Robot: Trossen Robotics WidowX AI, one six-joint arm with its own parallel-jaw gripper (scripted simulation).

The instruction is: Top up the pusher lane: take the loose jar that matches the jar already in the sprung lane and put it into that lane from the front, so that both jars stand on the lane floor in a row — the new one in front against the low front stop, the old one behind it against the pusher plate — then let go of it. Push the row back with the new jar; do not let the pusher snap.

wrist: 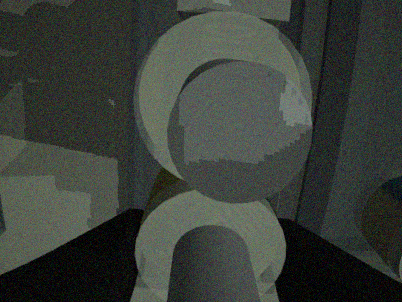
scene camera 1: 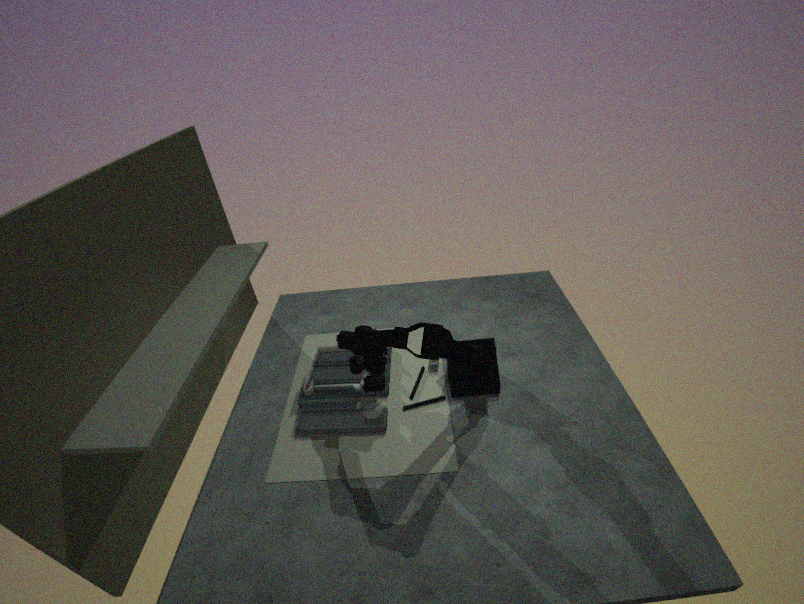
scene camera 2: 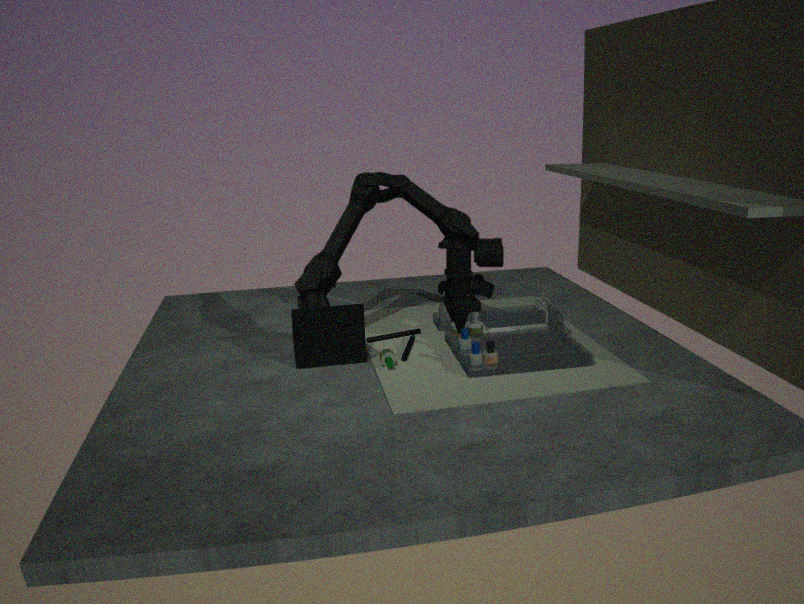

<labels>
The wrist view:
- my gripper: 208, 228
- pale mat: 71, 71
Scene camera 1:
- my gripper: 379, 384
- pale mat: 419, 440
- wall shelf: 131, 414
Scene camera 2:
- my gripper: 458, 330
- pale mat: 431, 378
</labels>
